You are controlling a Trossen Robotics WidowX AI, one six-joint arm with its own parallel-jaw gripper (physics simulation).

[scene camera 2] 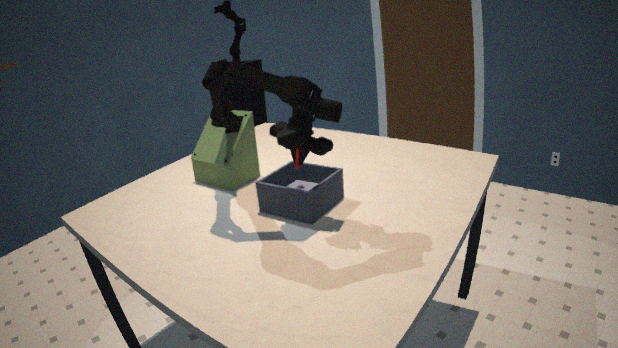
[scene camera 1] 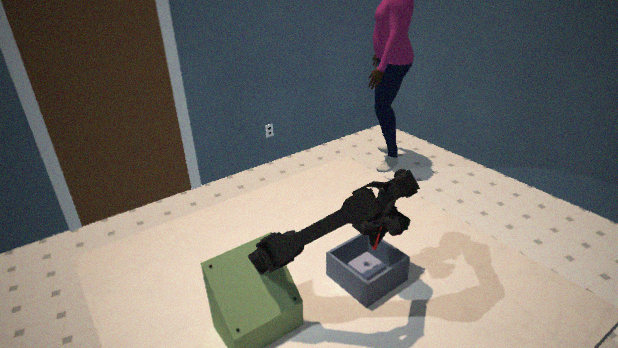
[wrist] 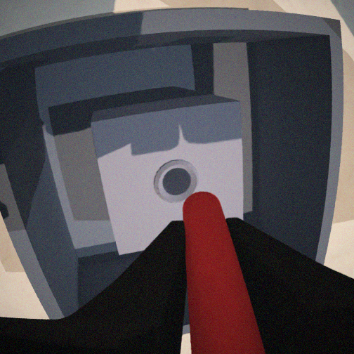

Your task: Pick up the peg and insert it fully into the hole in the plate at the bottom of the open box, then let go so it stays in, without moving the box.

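Places are measured from the arm's base along level axes (x left, y back, z up), in centimetres.
Pixels of known places: gripper, fingertip midpoint: (scene camera 2: 298, 163) (scene camera 1: 374, 245); arm's base at its link origin: (scene camera 2: 234, 124) (scene camera 1: 262, 258).
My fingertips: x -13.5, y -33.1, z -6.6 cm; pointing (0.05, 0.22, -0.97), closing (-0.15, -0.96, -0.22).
For each thing: its middle in the pictures, then the offset to it from my fingertips. Level surfaces: height alone.
- red peg at the middle of its body: (scene camera 2: 298, 155) (scene camera 1: 376, 237) dz +2.9, dx -0.4, dy -0.6 cm
- open dark grey box at the middle of its body: (scene camera 2: 301, 190) (scene camera 1: 367, 266) dz -9.3, dx +1.7, dy +0.8 cm
- pale square plate at the middle of its body: (scene camera 2: 301, 194) (scene camera 1: 366, 269) dz -10.7, dx +1.7, dy +0.8 cm
- table at its surface level: dz -14.2 cm
My gripper (scene camera 1: 374, 244) (scene camera 2: 298, 163) (wrist: 203, 231) is shut on the red peg (scene camera 1: 378, 237) (scene camera 2: 297, 156) (wrist: 215, 280), which points down out of the fingers. The peg's lower end hangs over the open dark grey box (scene camera 1: 347, 279) (scene camera 2: 284, 202) (wrist: 337, 125), apart from the plate. The pale square plate (scene camera 1: 357, 261) (scene camera 2: 311, 185) (wrist: 132, 200) lies at the bottom of the box. Its round hole (scene camera 1: 366, 264) (scene camera 2: 301, 187) (wrist: 177, 181) shows empty. In the wrist view the peg's tip appears just below and right of the hole, overlapping its ring's edge.
A green sloped block (scene camera 1: 250, 300) (scene camera 2: 225, 172) stands beside the box, under the arm's base. The box walls surround the plate on all sides. The table (scene camera 2: 165, 270) carries both. A black structure (scene camera 2: 252, 87) stands behind the arm. A person (scene camera 1: 395, 45) stands in the background.
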